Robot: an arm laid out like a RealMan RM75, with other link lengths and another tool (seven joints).
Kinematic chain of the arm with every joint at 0, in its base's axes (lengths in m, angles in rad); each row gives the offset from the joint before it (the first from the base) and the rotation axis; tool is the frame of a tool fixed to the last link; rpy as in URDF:
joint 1: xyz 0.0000 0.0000 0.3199 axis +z
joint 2: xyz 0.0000 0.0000 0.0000 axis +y
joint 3: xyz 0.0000 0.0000 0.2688 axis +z
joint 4: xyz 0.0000 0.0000 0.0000 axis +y
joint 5: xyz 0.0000 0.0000 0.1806 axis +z
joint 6: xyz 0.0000 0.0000 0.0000 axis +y
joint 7: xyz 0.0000 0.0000 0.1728 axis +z
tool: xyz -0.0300 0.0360 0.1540 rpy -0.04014 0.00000 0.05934
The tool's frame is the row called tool.
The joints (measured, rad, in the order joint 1, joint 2, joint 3, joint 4, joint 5, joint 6, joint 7), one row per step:
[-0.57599 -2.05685 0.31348 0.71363 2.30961 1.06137 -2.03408]
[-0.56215 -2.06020 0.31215 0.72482 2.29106 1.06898 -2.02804]
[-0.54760 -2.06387 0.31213 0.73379 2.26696 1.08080 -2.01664]
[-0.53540 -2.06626 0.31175 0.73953 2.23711 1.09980 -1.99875]
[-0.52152 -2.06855 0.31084 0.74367 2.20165 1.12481 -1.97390]
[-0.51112 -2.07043 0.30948 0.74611 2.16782 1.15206 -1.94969]
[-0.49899 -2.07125 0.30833 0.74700 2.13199 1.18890 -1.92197]
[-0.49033 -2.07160 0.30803 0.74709 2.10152 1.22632 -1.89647]
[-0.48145 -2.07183 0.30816 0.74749 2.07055 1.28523 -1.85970]
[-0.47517 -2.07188 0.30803 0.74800 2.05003 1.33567 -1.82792]
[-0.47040 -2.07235 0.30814 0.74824 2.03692 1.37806 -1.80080]
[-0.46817 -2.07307 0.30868 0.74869 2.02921 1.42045 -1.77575]
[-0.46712 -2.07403 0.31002 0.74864 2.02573 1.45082 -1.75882]
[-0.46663 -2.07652 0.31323 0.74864 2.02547 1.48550 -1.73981]
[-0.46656 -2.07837 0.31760 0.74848 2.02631 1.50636 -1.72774]
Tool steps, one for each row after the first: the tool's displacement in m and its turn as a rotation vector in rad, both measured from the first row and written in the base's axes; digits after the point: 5 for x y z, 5 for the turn. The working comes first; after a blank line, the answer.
Tool pose at each row, in the base's axes (x y z in m, rotation vector in rad; the steps are taken from these numbers as rounded here):
[-0.33826 0.48183 -0.00893 -1.88103 -1.38201 -0.54199]
[-0.33913 0.48035 -0.00539 -1.87015 -1.37989 -0.55755]
[-0.33805 0.47828 -0.00277 -1.86541 -1.37503 -0.57785]
[-0.33333 0.47651 -0.00052 -1.87023 -1.36395 -0.60599]
[-0.32698 0.47393 0.00170 -1.88007 -1.34773 -0.63966]
[-0.31877 0.47177 0.00362 -1.89392 -1.32911 -0.67529]
[-0.30882 0.46776 0.00517 -1.91540 -1.30712 -0.71524]
[-0.29805 0.46370 0.00608 -1.94126 -1.28295 -0.75222]
[-0.28212 0.45577 0.00516 -1.99124 -1.24327 -0.79553]
[-0.26920 0.44810 0.00400 -2.03644 -1.20541 -0.82738]
[-0.25887 0.44076 0.00230 -2.07641 -1.17203 -0.85067]
[-0.24838 0.43290 -0.00032 -2.11983 -1.13838 -0.87082]
[-0.24086 0.42667 -0.00287 -2.15263 -1.11512 -0.88433]
[-0.23225 0.41850 -0.00729 -2.19409 -1.08945 -0.89704]
[-0.22697 0.41293 -0.01076 -2.22243 -1.07299 -0.90285]

[-0.00087 -0.00148 0.00354 0.01341 -0.00749 -0.00007]
[0.00021 -0.00355 0.00616 0.02499 -0.01775 -0.00633]
[0.00493 -0.00532 0.00841 0.03472 -0.03162 -0.02333]
[0.01128 -0.00790 0.01063 0.04450 -0.04751 -0.04732]
[0.01949 -0.01006 0.01255 0.05260 -0.06434 -0.07527]
[0.02944 -0.01407 0.01410 0.05723 -0.08386 -0.11029]
[0.04021 -0.01813 0.01501 0.05827 -0.10127 -0.14763]
[0.05614 -0.02606 0.01409 0.04902 -0.11977 -0.20696]
[0.06906 -0.03373 0.01293 0.03878 -0.13125 -0.25893]
[0.07939 -0.04107 0.01123 0.02781 -0.13865 -0.30306]
[0.08988 -0.04893 0.00861 0.01291 -0.14490 -0.34779]
[0.09740 -0.05516 0.00606 -0.00009 -0.14979 -0.37975]
[0.10601 -0.06333 0.00164 -0.01941 -0.15503 -0.41664]
[0.11129 -0.06890 -0.00183 -0.03389 -0.15736 -0.44026]

